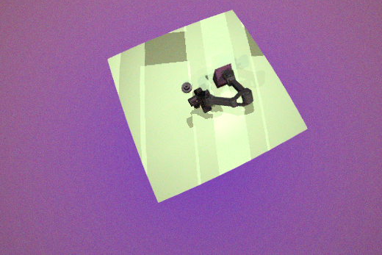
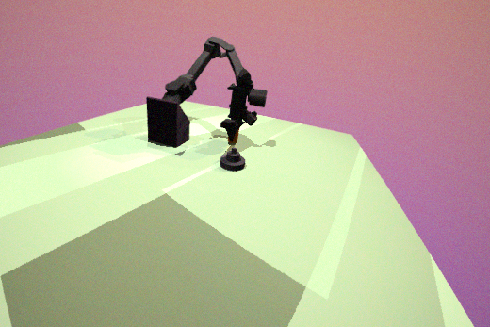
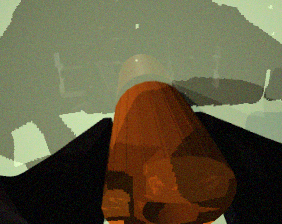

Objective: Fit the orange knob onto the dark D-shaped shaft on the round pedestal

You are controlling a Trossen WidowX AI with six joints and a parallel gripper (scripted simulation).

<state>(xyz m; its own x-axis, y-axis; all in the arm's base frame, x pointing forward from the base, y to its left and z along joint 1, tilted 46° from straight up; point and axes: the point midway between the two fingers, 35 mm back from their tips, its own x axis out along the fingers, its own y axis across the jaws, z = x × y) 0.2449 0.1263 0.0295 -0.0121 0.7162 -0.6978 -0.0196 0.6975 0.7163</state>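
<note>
The dark round pedestal lies 6 cm ahead of my gripper tip, 17 cm to the right of it and 1 cm above it. From my gripper tip the other things lie so: orange knob: 2 cm above.
</note>
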